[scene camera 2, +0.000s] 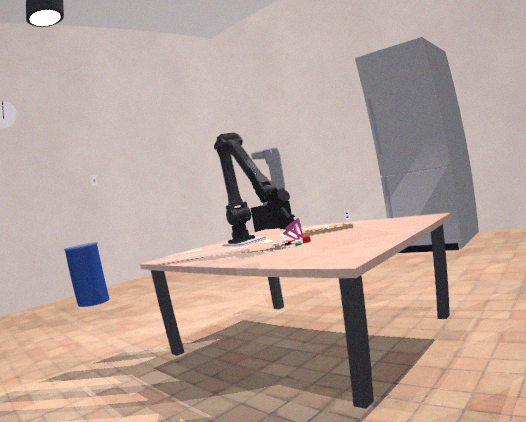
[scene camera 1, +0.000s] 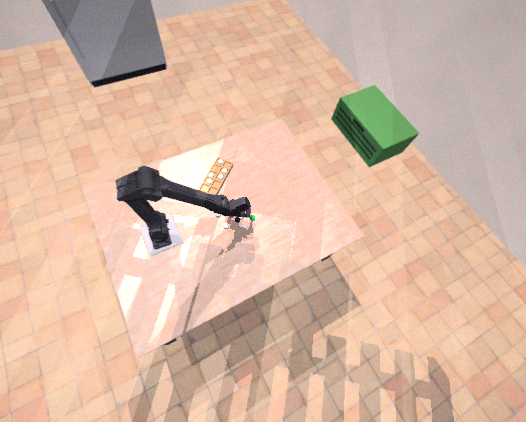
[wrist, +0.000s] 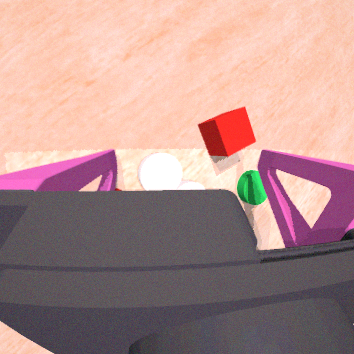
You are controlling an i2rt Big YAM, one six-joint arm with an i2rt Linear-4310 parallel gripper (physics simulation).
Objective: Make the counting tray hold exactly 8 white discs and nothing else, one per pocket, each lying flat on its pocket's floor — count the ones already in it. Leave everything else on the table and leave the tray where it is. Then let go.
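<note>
The counting tray [scene camera 1: 214, 187] [scene camera 2: 342, 229] lies on the table beyond the arm, with several white discs in its pockets. My gripper [wrist: 190, 157] [scene camera 2: 295, 231] is open and empty, low over the loose pieces. In the wrist view a white disc [wrist: 160, 171] lies between the fingers, nearer the left one. A second white disc [wrist: 192, 185] is partly hidden by the gripper body. More loose white discs [scene camera 1: 226, 226] [scene camera 1: 218, 215] lie near the gripper's shadow. The gripper covers part of the group in scene camera 1.
A red cube [wrist: 227, 132] [scene camera 2: 306, 239] lies just past the fingertips. A green round piece [wrist: 252, 187] [scene camera 1: 253, 217] lies beside the right finger. A black piece [scene camera 1: 237, 219] lies under the gripper. A red piece [wrist: 118, 190] barely shows by the left finger.
</note>
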